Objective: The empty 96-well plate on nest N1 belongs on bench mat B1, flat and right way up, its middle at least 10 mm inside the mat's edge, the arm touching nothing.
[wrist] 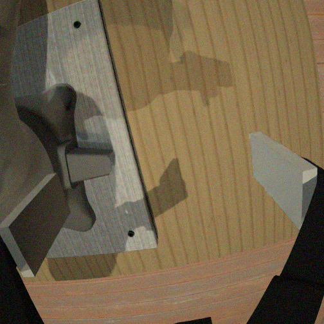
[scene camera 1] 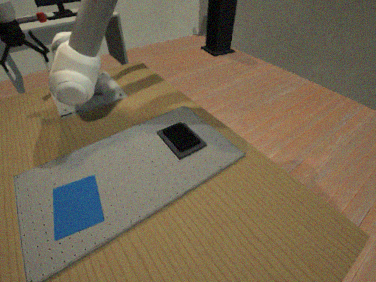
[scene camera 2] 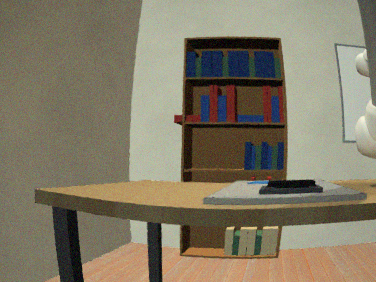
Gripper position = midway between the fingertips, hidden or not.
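Observation:
There's a blue bench mat B1 (scene camera 1: 76,206) that I can see, and I can see my gripper (wrist: 154,174) as well.

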